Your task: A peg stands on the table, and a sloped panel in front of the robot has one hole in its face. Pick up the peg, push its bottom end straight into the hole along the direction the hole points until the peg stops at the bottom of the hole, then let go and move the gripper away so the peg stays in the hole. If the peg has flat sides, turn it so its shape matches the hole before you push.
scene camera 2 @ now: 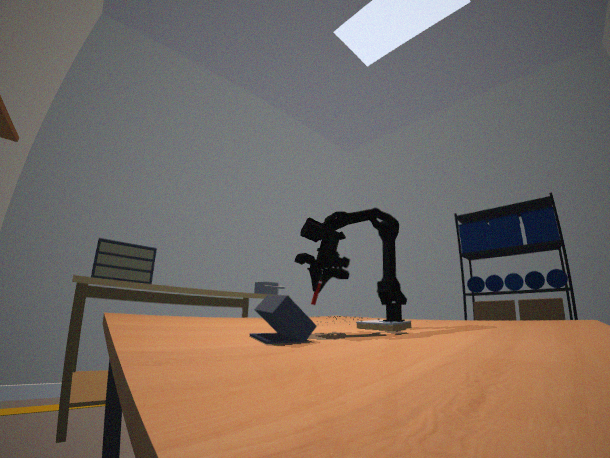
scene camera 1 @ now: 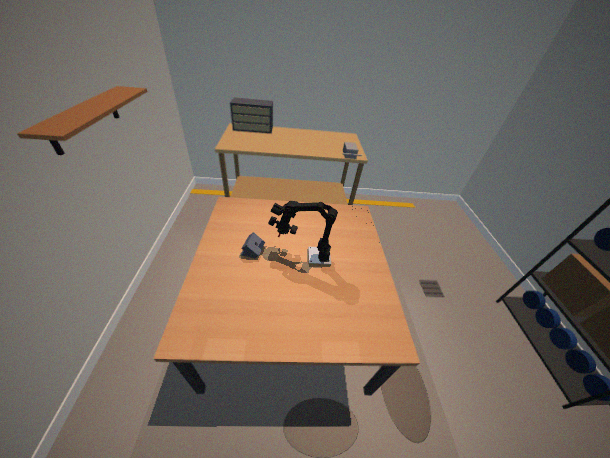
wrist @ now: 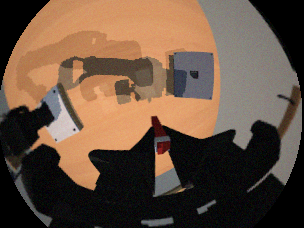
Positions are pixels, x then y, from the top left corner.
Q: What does my gripper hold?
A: A red peg.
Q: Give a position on a sloped panel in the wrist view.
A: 185,86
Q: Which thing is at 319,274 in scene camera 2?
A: My gripper.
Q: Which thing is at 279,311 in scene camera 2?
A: A sloped panel.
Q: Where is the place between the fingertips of my gripper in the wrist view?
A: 157,128
